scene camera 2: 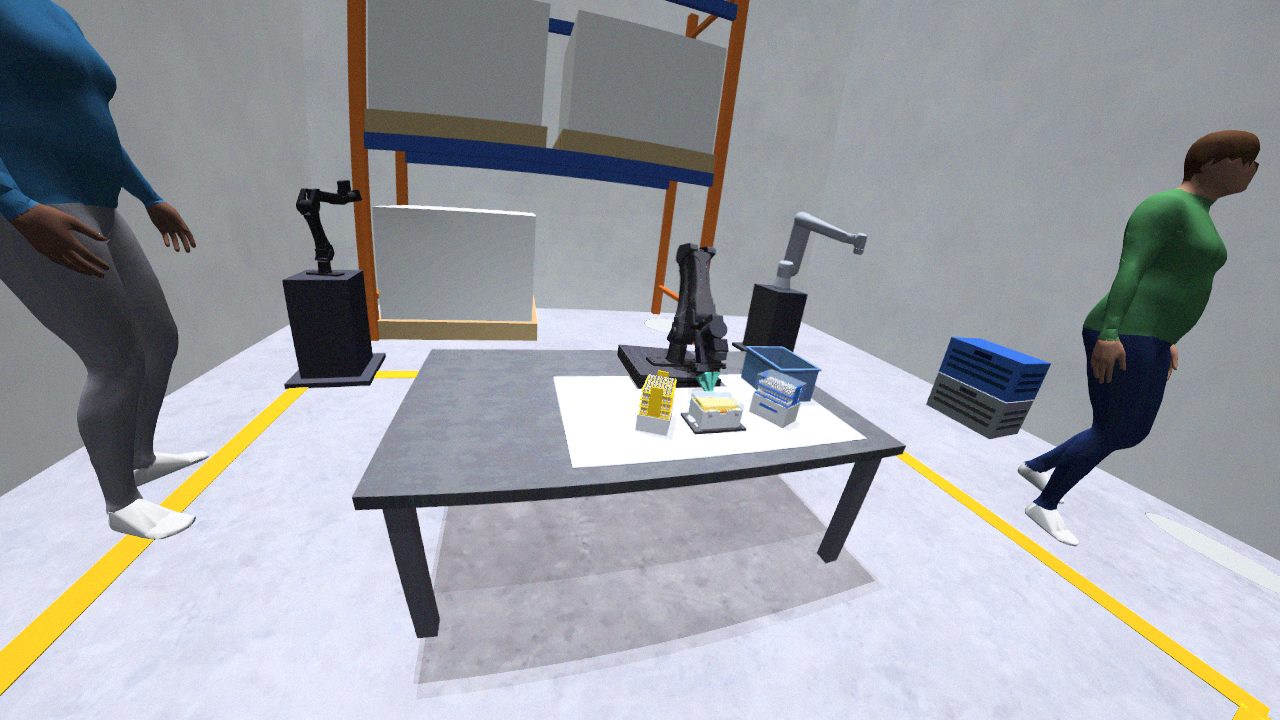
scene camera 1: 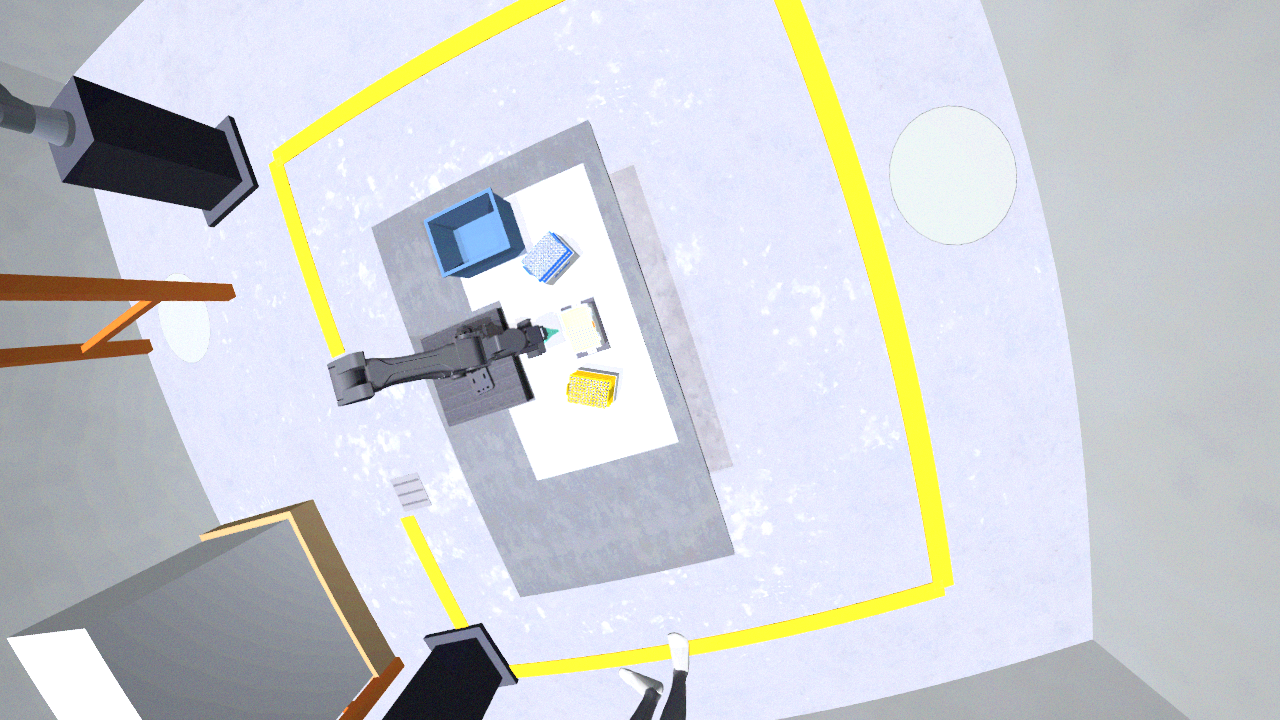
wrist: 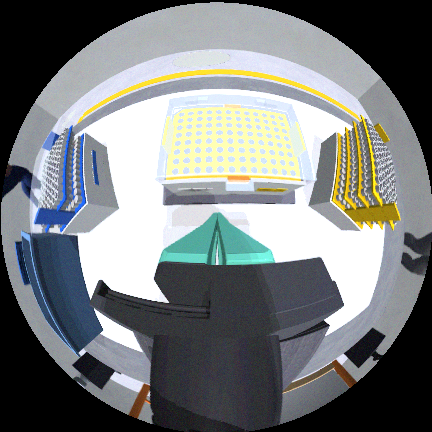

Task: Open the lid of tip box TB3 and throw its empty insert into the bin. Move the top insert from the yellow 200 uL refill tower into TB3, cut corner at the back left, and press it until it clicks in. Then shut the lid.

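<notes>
Tip box TB3 (scene camera 1: pixel 583 328) (scene camera 2: pixel 714 418) (wrist: pixel 215 187) stands on a dark base, its clear lid shut over a yellow insert (wrist: pixel 231 145) with empty holes. An orange latch tab (wrist: pixel 238 181) is on its near side. My gripper (scene camera 1: pixel 555 333) (scene camera 2: pixel 708 387) (wrist: pixel 216 218) is shut and empty, its teal fingertips together on the robot's side of TB3, apart from it in the wrist view. The yellow refill tower (scene camera 1: pixel 590 390) (scene camera 2: pixel 657 399) (wrist: pixel 356 180) holds stacked inserts with tips, right of TB3 in the wrist view. The blue bin (scene camera 1: pixel 474 236) (scene camera 2: pixel 780 365) (wrist: pixel 62 290) is at the left there.
A blue refill tower (scene camera 1: pixel 548 257) (scene camera 2: pixel 776 401) (wrist: pixel 75 175) stands left of TB3 in the wrist view, between it and the bin. The towers and TB3 stand on a white mat (scene camera 1: pixel 572 447) (scene camera 2: pixel 608 443) on the grey table (scene camera 1: pixel 608 537) (scene camera 2: pixel 465 447).
</notes>
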